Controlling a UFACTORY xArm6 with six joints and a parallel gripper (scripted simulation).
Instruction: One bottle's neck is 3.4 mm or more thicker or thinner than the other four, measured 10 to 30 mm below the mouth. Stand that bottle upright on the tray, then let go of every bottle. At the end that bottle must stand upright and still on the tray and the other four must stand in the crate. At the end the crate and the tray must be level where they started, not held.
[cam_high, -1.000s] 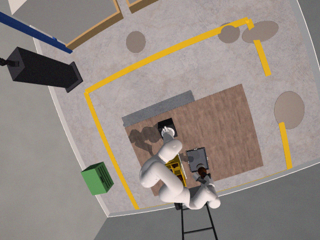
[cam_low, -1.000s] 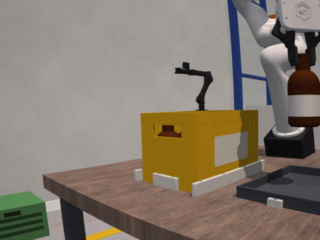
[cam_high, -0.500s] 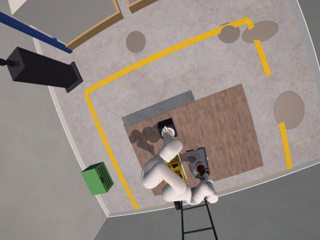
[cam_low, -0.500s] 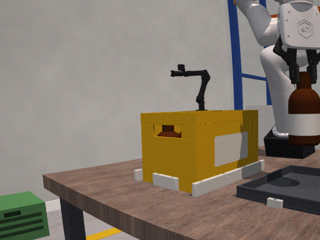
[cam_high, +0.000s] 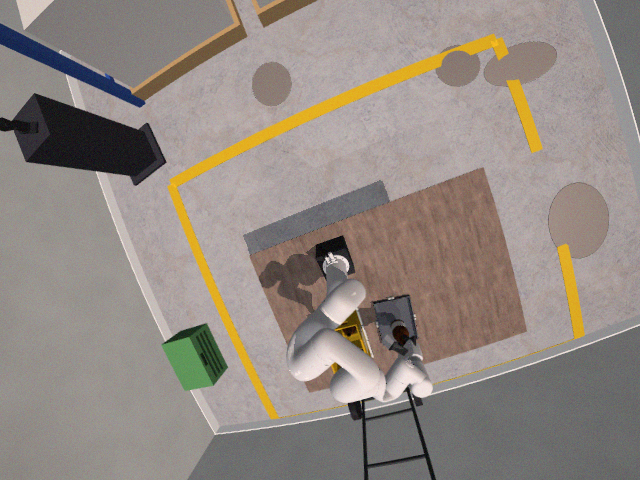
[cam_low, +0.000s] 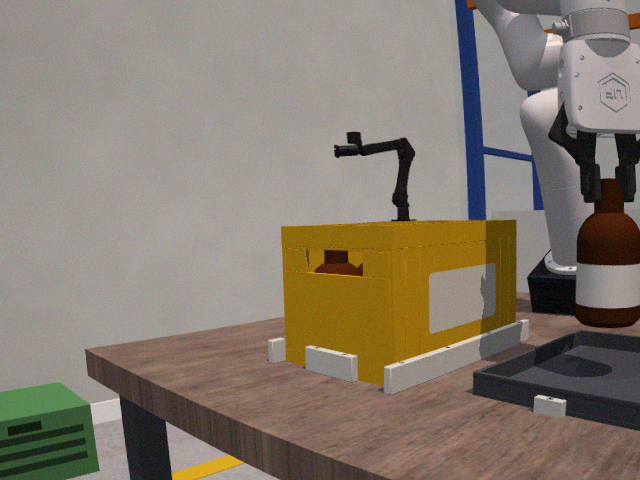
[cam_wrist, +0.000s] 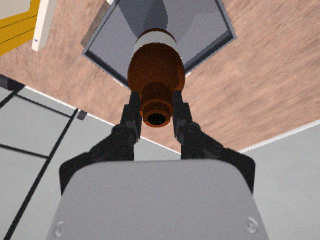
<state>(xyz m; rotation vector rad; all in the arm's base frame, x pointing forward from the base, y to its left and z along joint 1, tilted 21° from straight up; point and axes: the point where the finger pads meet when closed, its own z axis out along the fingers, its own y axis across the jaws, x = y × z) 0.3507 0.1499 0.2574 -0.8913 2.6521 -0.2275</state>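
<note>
The dark tray lies 20 cm below my hand. The rest, counted from my hand: yellow crate 27 cm to the right, 13 cm below, 3 cm behind.
</note>
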